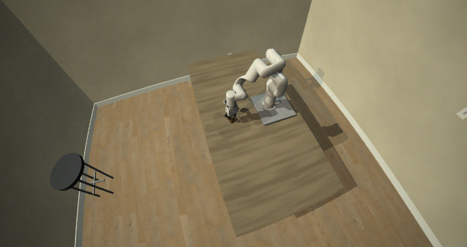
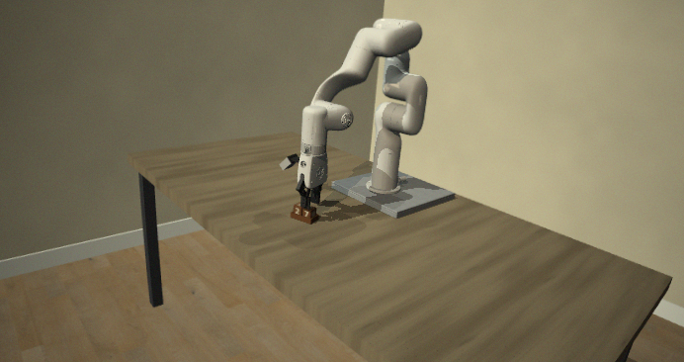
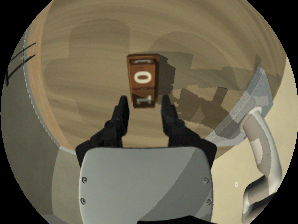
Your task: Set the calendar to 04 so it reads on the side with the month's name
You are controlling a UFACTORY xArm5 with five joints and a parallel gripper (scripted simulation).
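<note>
The brown tray lies 10 mm ahead of my hand, 20 mm to the right of it and 60 mm below it.
</note>
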